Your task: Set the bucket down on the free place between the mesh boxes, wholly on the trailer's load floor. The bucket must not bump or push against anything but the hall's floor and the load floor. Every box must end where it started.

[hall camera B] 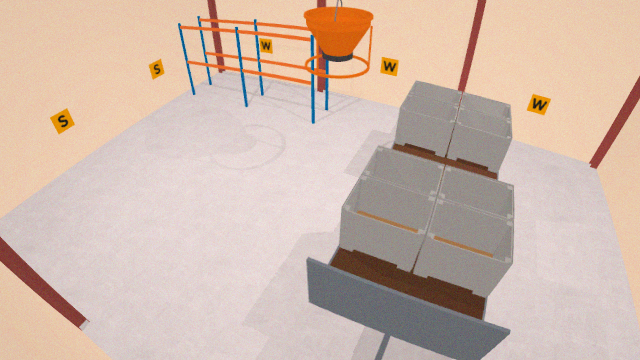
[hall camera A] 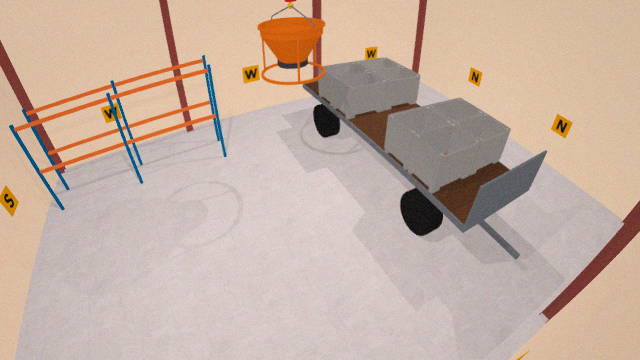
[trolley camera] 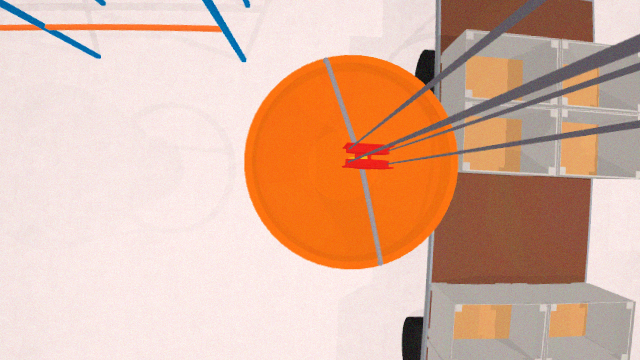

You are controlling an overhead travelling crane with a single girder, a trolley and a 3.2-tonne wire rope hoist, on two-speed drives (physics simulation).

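The orange bucket hangs upright and high, its ring foot in the air. My hook holds its bail; the hook does not show in hall camera B. In the trolley view the bucket's right rim overlaps the trailer's long edge and the corner of one group of grey mesh boxes. A second group of mesh boxes stands nearer the headboard. Between the groups lies the brown load floor, right of the bucket in the trolley view.
A blue and orange rack stands along the W wall; in hall camera B the bucket overlaps its right end. The trailer's grey headboard rises at one end. Dark red columns line the walls.
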